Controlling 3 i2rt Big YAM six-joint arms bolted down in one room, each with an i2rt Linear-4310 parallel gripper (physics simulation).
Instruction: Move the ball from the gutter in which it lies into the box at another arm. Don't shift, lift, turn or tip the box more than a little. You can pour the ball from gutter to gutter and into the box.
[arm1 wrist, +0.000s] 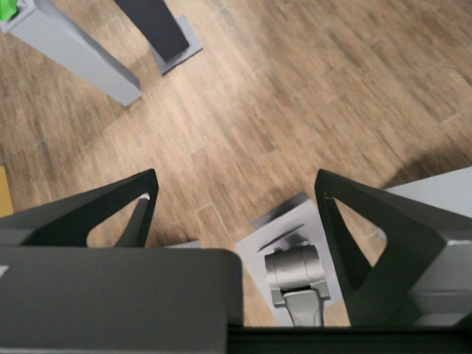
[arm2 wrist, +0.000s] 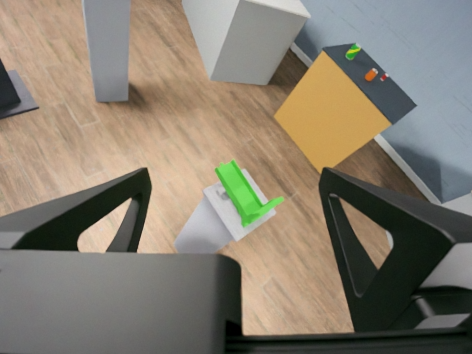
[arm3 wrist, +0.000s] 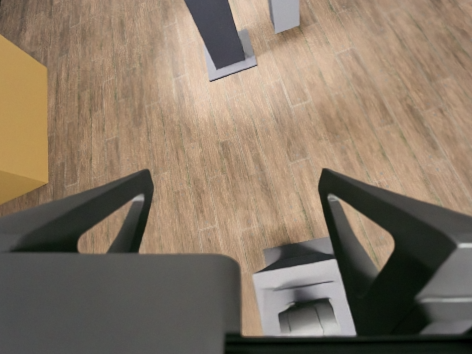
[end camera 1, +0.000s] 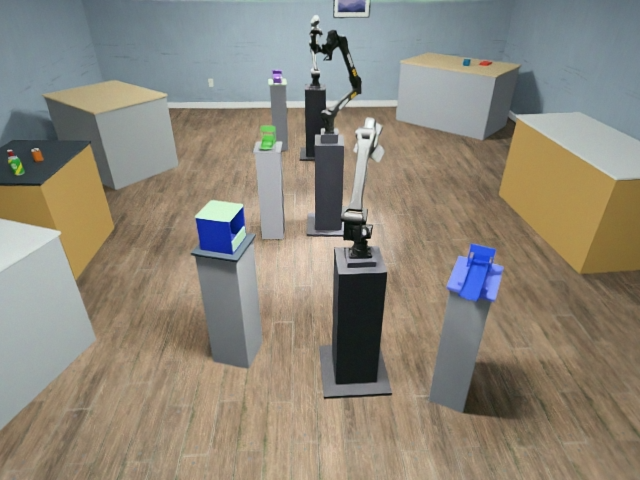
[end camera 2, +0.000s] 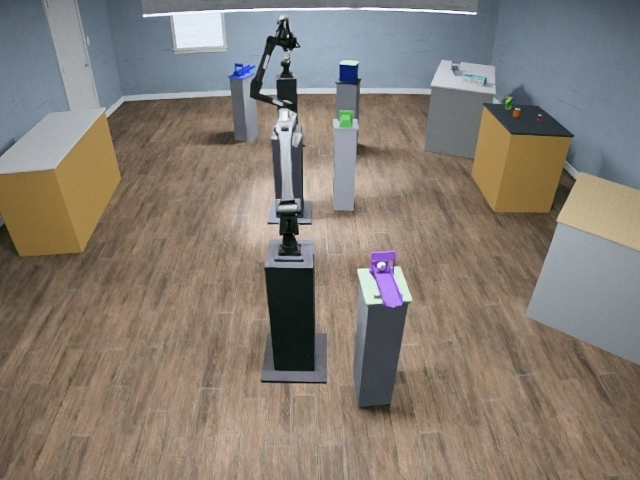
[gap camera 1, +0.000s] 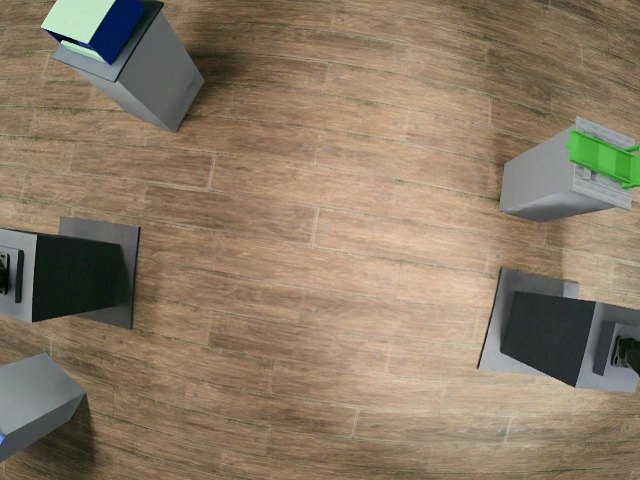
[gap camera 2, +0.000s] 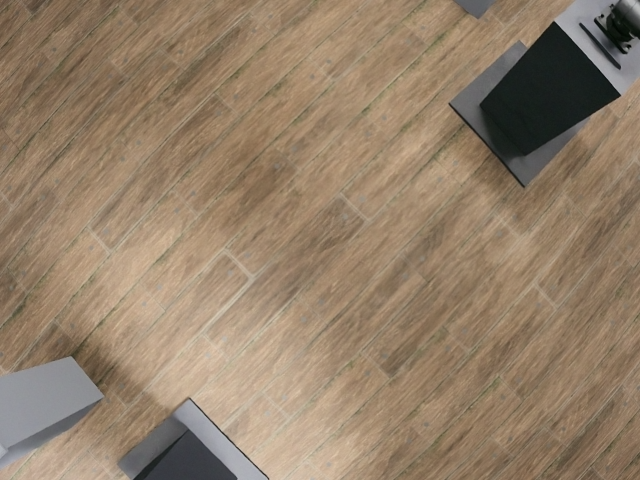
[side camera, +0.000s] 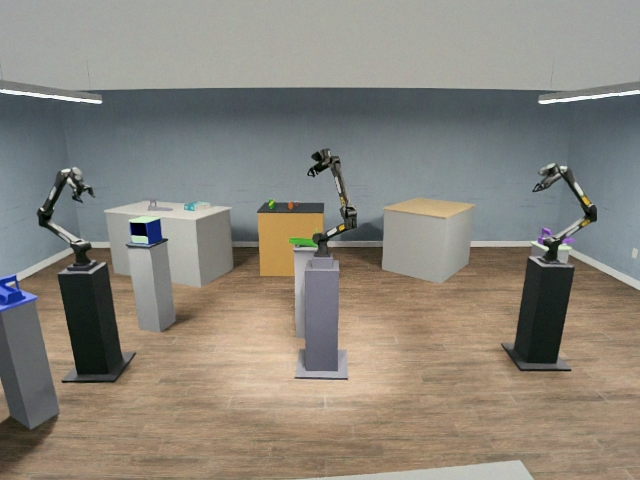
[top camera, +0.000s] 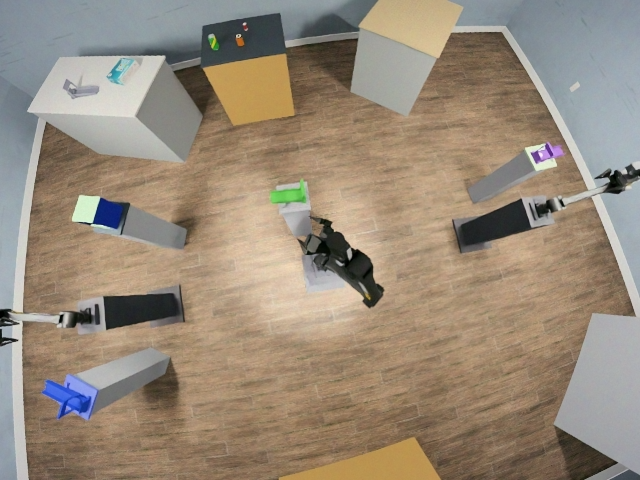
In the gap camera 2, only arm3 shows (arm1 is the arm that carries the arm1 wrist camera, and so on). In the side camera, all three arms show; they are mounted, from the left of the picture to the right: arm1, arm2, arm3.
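Note:
A white ball (end camera 2: 381, 266) lies at the upright end of the purple gutter (end camera 2: 389, 291) (top camera: 543, 153), on a stand beside arm3's pedestal. The green gutter (arm2 wrist: 240, 192) (gap camera 1: 599, 155) (side camera: 302, 241) rests on a stand behind arm2. The blue gutter (end camera 1: 474, 284) (top camera: 64, 395) rests on a stand left of arm1 in the side camera. The blue box (end camera 1: 214, 232) (side camera: 153, 230) with a pale green top stands upright on a stand behind arm1. Arm1's gripper (arm1 wrist: 237, 175), arm2's gripper (arm2 wrist: 234, 172) and arm3's gripper (arm3 wrist: 236, 175) are open and empty, raised away from the gutters.
Black pedestals (end camera 1: 356, 320) (end camera 2: 292, 315) carry two arms; a grey-violet one (side camera: 321, 315) carries arm2. Cabinets line the walls: a yellow one (top camera: 250, 93) with cans, a white-topped one (top camera: 118, 100) with a teal carton (top camera: 122, 70), and a tan-topped one (top camera: 408, 25).

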